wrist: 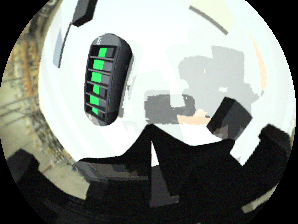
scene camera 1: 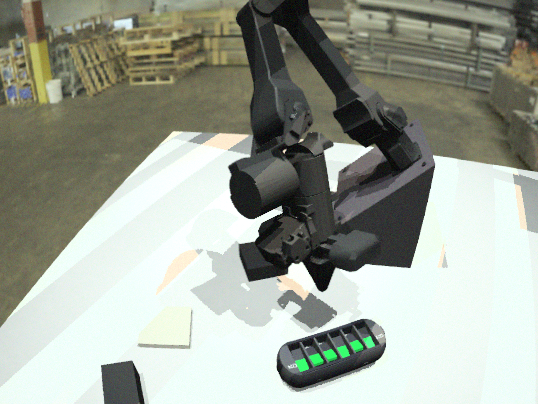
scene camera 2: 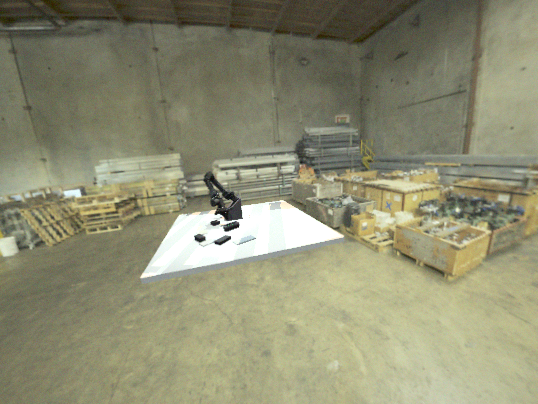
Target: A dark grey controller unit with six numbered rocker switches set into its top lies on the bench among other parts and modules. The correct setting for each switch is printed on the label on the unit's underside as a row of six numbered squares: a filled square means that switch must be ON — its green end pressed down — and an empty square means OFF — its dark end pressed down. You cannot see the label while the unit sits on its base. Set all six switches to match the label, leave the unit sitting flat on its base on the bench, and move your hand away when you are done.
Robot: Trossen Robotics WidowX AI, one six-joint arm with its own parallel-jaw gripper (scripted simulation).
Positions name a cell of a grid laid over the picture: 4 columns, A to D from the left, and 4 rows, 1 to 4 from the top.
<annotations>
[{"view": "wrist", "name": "my gripper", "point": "C3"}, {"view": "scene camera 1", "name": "my gripper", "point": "C3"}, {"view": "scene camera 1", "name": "pale flat plate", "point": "B4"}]
</annotations>
